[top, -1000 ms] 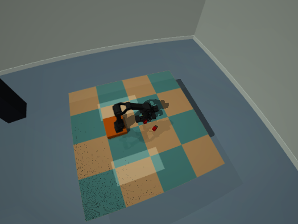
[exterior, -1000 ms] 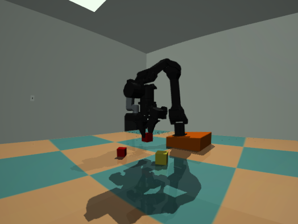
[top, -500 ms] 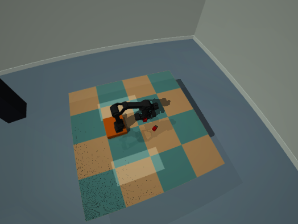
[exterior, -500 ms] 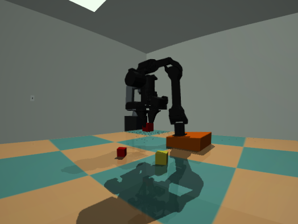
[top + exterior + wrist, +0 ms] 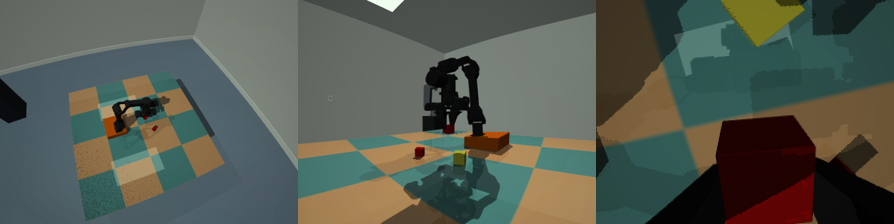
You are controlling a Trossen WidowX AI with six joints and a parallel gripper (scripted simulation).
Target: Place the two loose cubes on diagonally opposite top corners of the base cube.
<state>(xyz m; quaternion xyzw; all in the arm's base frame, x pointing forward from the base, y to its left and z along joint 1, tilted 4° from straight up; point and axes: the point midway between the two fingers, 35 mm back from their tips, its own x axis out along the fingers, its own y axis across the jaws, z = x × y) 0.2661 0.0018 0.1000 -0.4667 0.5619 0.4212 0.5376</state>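
My gripper tip is 10 cm above the yellow cube, 7 cm to the right of it and 3 cm short of it.
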